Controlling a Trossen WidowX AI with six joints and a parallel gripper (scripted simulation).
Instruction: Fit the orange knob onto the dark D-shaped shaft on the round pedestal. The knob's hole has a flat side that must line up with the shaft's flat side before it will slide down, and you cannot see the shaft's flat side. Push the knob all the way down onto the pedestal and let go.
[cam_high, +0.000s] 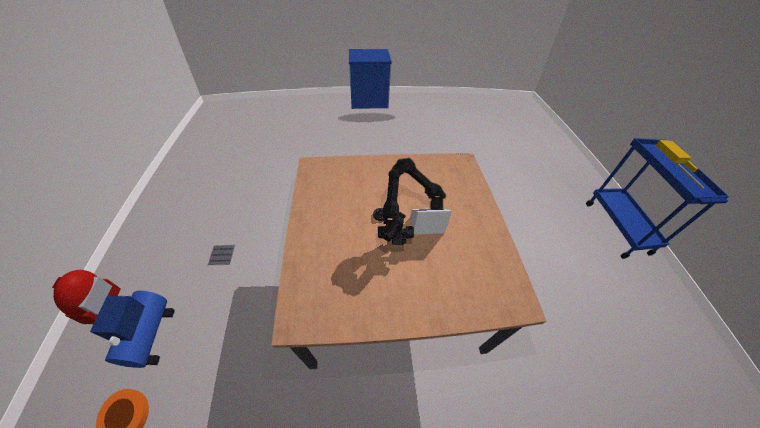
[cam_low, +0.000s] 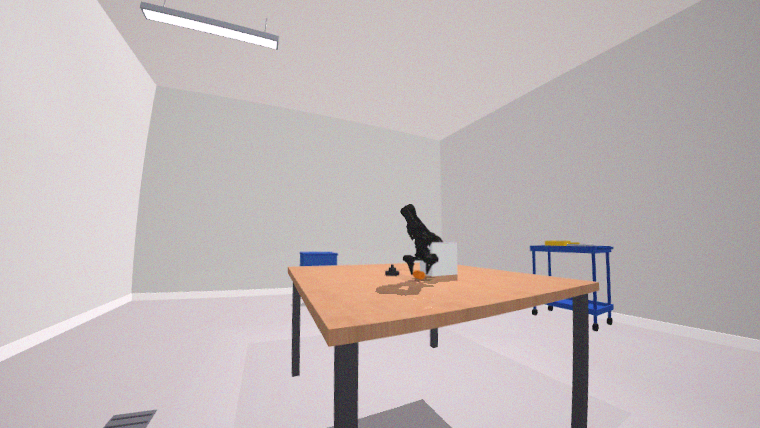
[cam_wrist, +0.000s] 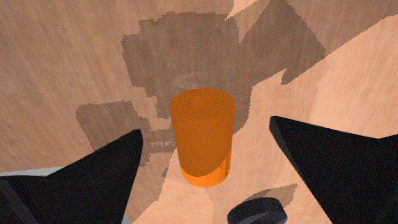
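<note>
The orange knob is 1 cm to the right of my gripper tip. From my gripper tip the other things lie so: dark round pedestal: 18 cm to the right, 8 cm ahead, 1 cm above.
</note>
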